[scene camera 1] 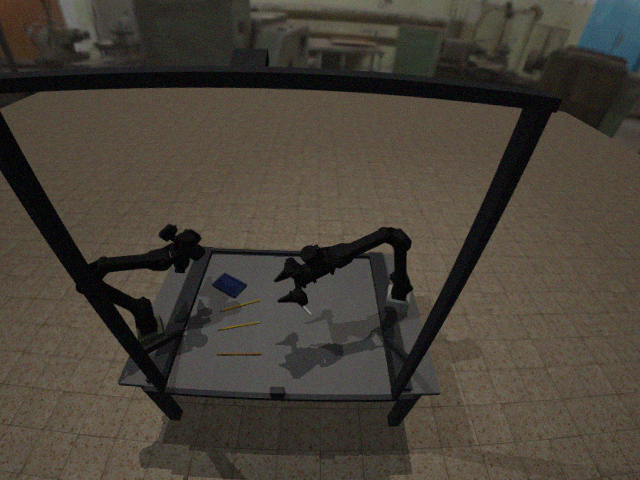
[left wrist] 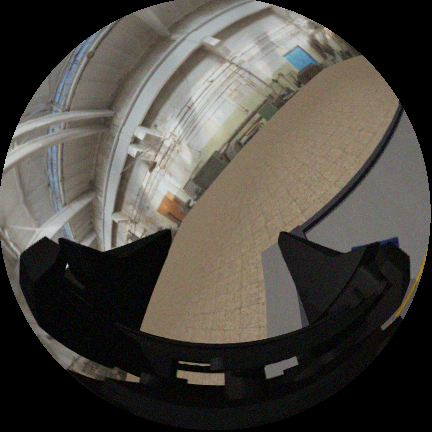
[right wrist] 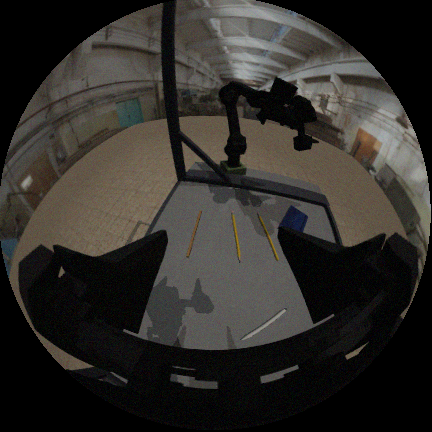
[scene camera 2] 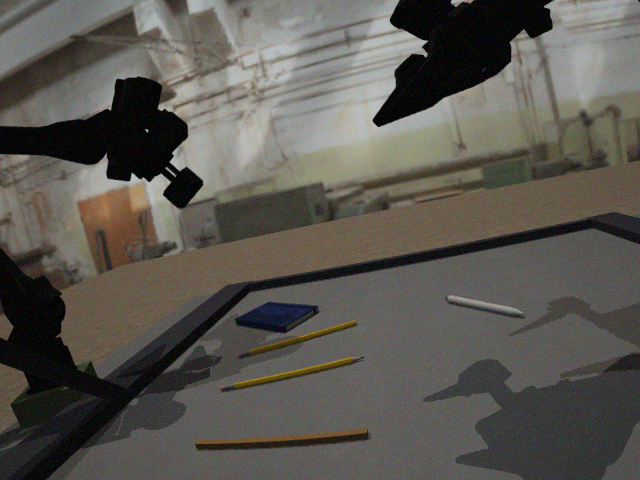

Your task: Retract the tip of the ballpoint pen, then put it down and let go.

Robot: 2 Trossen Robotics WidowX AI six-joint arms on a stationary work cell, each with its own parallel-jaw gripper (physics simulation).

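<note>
The white pen lies on the grey table. In scene camera 2 it lies right of the pencils, with its narrow end to the right; whether its tip is out is too small to tell. My right gripper is open and empty, raised above the table; in scene camera 1 it partly covers the pen. In the right wrist view the pen lies low in the picture, below and between the spread fingers. My left gripper is open and empty, raised near the table's left end in scene camera 1, far from the pen.
A blue book, two yellow pencils and an orange-brown stick lie left of the pen in both scene views. Dark frame posts rise at the table's sides.
</note>
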